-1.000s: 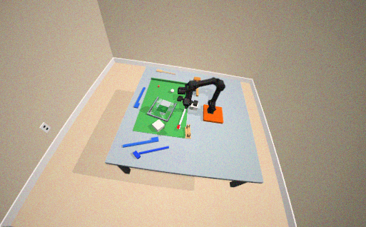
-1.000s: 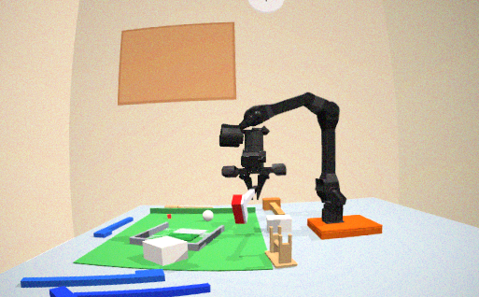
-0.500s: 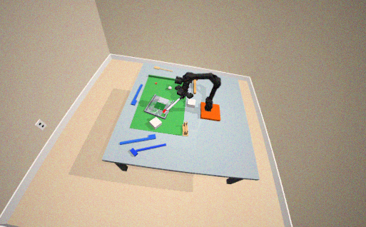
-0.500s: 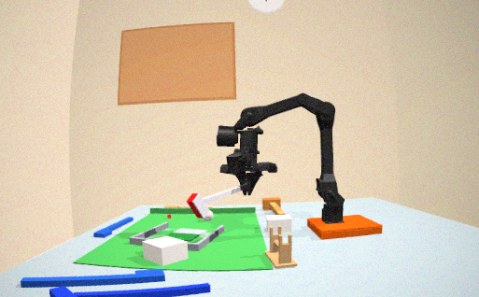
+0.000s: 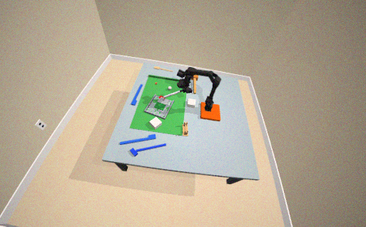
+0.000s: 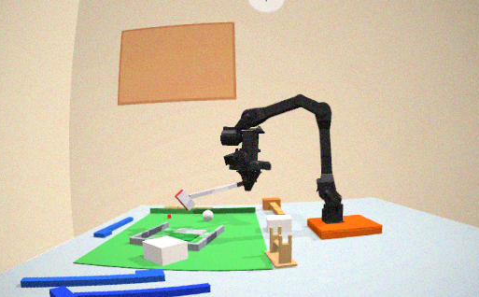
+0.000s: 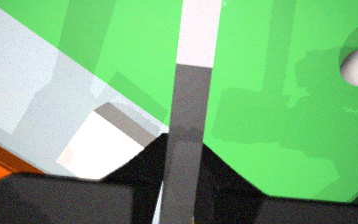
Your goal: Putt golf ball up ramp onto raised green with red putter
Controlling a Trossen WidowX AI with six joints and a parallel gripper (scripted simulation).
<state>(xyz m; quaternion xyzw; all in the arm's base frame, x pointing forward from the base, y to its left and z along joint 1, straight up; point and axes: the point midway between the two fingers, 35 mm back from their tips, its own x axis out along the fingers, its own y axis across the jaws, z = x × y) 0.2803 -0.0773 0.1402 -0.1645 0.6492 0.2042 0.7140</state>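
Right now the red putter is 10 cm ahead of my gripper tip, 6 cm to the left of it and 1 cm above it. From my gripper tip the other things lie so: white golf ball (16 cm ahead, 14 cm to the right, 11 cm below); then small wooden stand (7 cm behind, 36 cm to the left, 10 cm below); then small red marker (33 cm ahead, 19 cm to the right, 12 cm below).
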